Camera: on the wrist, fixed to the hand. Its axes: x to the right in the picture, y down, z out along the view.
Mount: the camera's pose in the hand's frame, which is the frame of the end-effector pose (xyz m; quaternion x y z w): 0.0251 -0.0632 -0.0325 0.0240 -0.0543 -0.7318 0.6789
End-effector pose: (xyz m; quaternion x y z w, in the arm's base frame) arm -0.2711 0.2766 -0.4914 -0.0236 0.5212 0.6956 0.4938
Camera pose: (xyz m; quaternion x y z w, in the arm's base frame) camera -0.2546 0.2669 -0.5643 -0.3478 0.3265 0.0997 0.8732
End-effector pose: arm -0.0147 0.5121 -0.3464 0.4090 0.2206 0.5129 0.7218
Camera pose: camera 0.0062 0.5382 -0.4139 0.1614 0.4222 -0.2075 0.8675
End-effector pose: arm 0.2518 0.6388 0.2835 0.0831 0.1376 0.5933 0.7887
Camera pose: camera 0.3057 0.6440 0.2311 0.0069 0.1257 -0.1822 0.9752
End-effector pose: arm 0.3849 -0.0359 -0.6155 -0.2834 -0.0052 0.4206 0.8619
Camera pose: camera 0.4548 -0.0641 -0.6174 -0.1451 -0.2476 -0.3297 0.8994
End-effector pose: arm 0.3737 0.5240 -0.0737 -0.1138 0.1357 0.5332 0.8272
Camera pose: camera 0.4380 0.5089 -0.1101 -0.1278 -0.0233 -0.2404 0.9619
